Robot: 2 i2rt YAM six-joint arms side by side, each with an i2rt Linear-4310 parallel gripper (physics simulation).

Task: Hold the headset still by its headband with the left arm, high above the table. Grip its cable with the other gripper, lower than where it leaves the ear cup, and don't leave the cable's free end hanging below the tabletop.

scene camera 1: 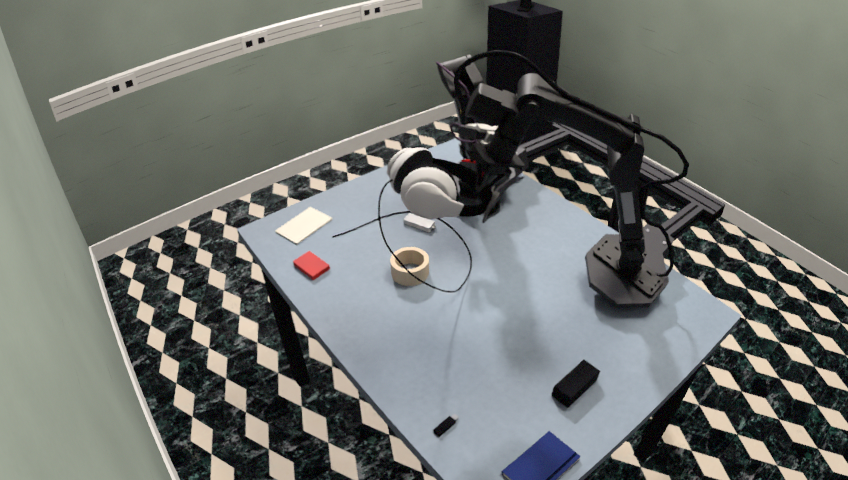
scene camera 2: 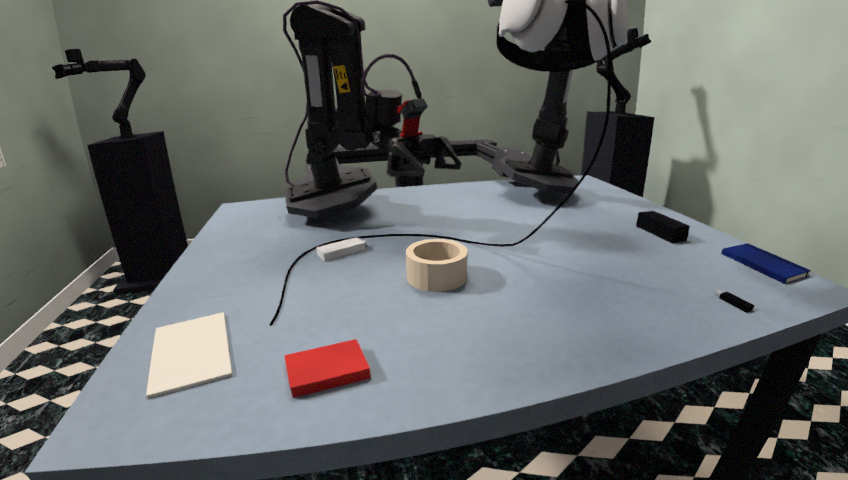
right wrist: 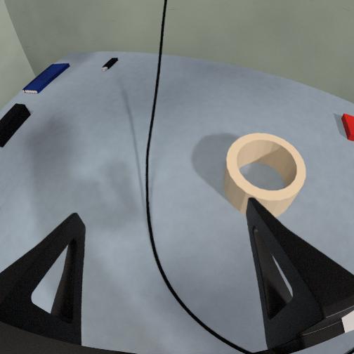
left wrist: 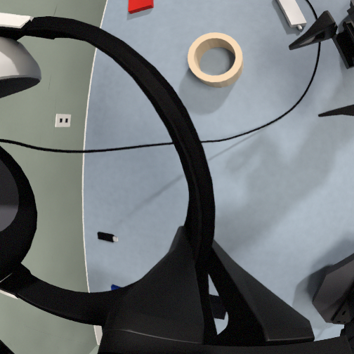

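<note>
The white and black headset hangs high above the table. My left gripper is shut on its black headband. The thin black cable drops from the ear cup to the tabletop and curves across it. Its free end lies on the table. My right gripper is open and empty, lower than the headset; in the right wrist view the cable passes between its fingers, touching neither. Its fingers are unclear in scene camera 1.
A tan tape roll stands near the cable, by a white block. A red block and cream pad lie near one corner. A black box, blue book and black stick lie farther off.
</note>
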